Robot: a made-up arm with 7 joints. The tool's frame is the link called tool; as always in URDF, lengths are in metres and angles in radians. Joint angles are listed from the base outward.
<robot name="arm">
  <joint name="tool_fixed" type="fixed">
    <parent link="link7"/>
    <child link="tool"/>
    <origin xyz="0.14 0.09 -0.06" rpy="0 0 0"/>
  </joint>
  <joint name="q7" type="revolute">
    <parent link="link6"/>
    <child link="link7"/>
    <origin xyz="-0.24 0.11 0.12" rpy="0 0 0"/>
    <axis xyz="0 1 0"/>
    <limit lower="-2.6" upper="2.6"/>
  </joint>
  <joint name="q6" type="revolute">
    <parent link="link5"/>
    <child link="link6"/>
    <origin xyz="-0.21 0.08 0.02" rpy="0 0 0"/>
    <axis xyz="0 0 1"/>
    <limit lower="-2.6" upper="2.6"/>
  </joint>
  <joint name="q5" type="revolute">
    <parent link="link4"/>
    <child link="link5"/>
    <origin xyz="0 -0.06 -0.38" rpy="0 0 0"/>
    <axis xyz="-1 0 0"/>
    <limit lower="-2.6" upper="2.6"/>
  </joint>
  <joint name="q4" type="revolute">
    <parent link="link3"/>
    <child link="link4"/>
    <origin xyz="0.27 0.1 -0.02" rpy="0 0 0"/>
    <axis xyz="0 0 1"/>
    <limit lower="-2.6" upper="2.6"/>
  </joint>
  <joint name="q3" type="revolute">
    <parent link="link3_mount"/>
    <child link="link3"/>
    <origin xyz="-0.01 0.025 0.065" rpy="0 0 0"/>
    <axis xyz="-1 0 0"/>
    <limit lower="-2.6" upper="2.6"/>
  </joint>
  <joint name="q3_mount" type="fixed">
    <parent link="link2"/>
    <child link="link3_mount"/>
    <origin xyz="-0.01 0.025 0.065" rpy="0 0 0"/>
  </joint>
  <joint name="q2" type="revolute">
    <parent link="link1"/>
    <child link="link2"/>
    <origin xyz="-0.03 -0.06 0.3" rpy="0 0 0"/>
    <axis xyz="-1 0 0"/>
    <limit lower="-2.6" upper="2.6"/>
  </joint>
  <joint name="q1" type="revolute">
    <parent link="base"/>
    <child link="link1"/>
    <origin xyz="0 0 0.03" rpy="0 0 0"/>
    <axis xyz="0 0 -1"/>
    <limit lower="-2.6" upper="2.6"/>
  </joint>
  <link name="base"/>
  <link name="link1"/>
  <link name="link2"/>
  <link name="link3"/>
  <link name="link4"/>
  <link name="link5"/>
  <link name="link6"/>
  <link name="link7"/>
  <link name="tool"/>
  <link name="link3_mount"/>
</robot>
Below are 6 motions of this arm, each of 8 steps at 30 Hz.
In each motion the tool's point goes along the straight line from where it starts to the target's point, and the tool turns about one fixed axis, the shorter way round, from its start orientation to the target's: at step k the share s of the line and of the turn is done. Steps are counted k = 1, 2, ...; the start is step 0. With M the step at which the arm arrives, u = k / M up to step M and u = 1 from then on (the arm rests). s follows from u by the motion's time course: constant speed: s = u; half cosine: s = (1 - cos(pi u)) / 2; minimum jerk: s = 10 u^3 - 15 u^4 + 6 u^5.
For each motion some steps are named. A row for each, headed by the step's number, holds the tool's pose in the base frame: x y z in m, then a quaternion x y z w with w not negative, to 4 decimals.
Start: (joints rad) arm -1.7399 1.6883 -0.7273 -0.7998 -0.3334 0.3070 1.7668
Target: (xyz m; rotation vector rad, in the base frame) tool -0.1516 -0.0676 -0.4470 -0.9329 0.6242 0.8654
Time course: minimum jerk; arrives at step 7
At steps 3, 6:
3: -0.1232 -0.1100 -0.4196 -0.4689 0.3123 0.3525 0.7473
6: -0.1506 -0.0692 -0.4460 -0.4299 0.2876 0.3958 0.7588

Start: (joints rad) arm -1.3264 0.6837 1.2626 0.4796 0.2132 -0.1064 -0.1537
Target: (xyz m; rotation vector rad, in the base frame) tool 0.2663 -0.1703 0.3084 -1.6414 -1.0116 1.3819
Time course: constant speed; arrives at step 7
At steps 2, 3, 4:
2: 0.2898 -0.2061 0.3438 -0.7091 -0.4336 0.4746 0.2896
3: 0.2851 -0.1990 0.3367 -0.6966 -0.4265 0.4884 0.3072
4: 0.2804 -0.1918 0.3296 -0.6835 -0.4192 0.5018 0.3246

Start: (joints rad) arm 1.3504 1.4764 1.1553 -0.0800 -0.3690 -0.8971 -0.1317
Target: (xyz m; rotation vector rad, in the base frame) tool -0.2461 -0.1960 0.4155 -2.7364 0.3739 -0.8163
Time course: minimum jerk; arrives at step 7
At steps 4, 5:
4: -0.2407 -0.1888 0.3881 -0.9323 0.1374 -0.2975 0.1531
5: -0.2440 -0.1932 0.4047 -0.9383 0.1322 -0.2875 0.1394

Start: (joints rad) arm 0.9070 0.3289 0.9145 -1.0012 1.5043 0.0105 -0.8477
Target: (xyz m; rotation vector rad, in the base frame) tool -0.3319 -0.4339 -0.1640 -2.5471 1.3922 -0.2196
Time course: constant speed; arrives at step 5
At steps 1, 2, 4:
1: -0.2601 -0.4292 -0.1974 -0.8824 0.4309 -0.1374 0.1293
2: -0.2780 -0.4304 -0.1890 -0.8796 0.4422 -0.1218 0.1258
4: -0.3139 -0.4327 -0.1723 -0.8730 0.4643 -0.0906 0.1187

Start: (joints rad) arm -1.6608 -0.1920 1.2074 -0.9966 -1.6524 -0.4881 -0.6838
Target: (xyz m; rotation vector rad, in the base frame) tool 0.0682 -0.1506 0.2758 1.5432 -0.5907 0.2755
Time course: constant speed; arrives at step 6
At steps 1, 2, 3, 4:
1: 0.0770 -0.1122 0.2978 0.6409 -0.2391 0.1588 0.7120
2: 0.0753 -0.1199 0.2934 0.6499 -0.2438 0.1515 0.7037
3: 0.0735 -0.1276 0.2890 0.6588 -0.2484 0.1442 0.6953
4: 0.0717 -0.1352 0.2846 0.6675 -0.2530 0.1369 0.6868

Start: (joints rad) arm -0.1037 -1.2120 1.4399 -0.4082 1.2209 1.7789 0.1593
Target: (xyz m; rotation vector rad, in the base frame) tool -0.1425 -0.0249 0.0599 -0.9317 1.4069 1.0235
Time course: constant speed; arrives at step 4
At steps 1, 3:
1: -0.1409 -0.0290 0.0643 -0.3987 0.5919 0.4513 0.5358
3: -0.1420 -0.0263 0.0614 -0.3955 0.5938 0.4389 0.5462

